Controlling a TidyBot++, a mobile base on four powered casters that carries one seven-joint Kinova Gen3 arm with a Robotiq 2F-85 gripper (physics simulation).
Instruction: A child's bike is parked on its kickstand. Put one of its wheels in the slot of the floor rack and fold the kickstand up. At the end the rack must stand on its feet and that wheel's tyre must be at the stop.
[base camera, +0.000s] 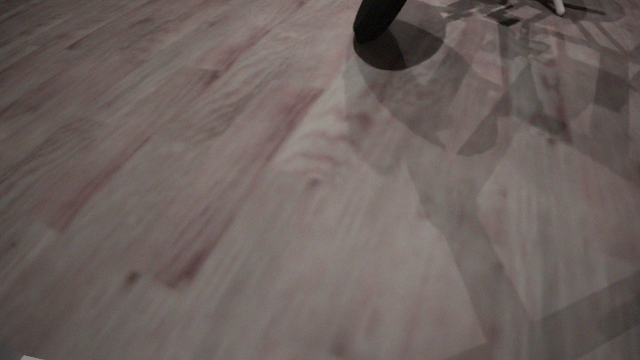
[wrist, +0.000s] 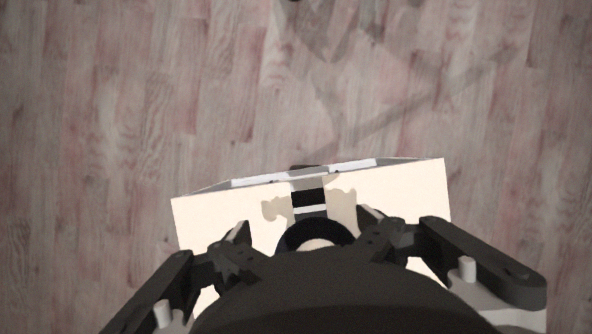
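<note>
A black tyre of the bike shows at the top of the base camera view, its lower part on the floor. A thin white leg with a rounded end comes down at the top right; it may be the kickstand. The rest of the bike is out of view. In the wrist view a small dark piece shows at the top edge, too little to identify. The floor rack does not show in either view. My gripper is open and empty, its fingers wide apart above my own cream-coloured base.
The cream top of my mobile base fills the lower middle of the wrist view. Shadows of wheels and bars fall across the wood floor. A small pale edge shows at the bottom left of the base camera view.
</note>
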